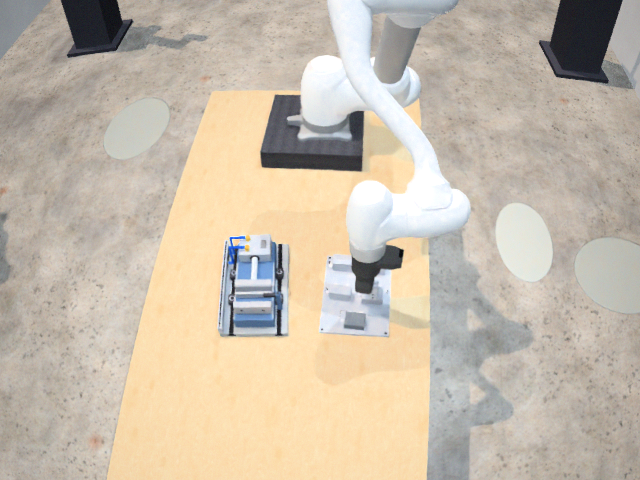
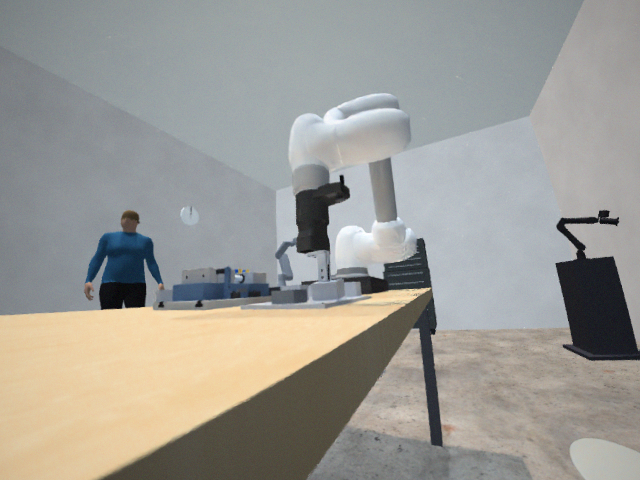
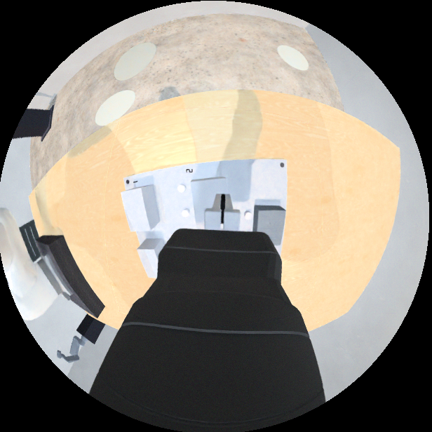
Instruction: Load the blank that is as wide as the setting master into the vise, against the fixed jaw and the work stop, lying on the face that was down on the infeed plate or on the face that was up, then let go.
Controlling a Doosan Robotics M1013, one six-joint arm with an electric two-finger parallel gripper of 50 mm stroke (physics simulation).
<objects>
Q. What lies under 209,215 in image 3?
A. My gripper.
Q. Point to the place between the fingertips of my gripper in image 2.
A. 324,281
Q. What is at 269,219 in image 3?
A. A dark grey block.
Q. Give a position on a blue vise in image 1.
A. At 241,320
</objects>
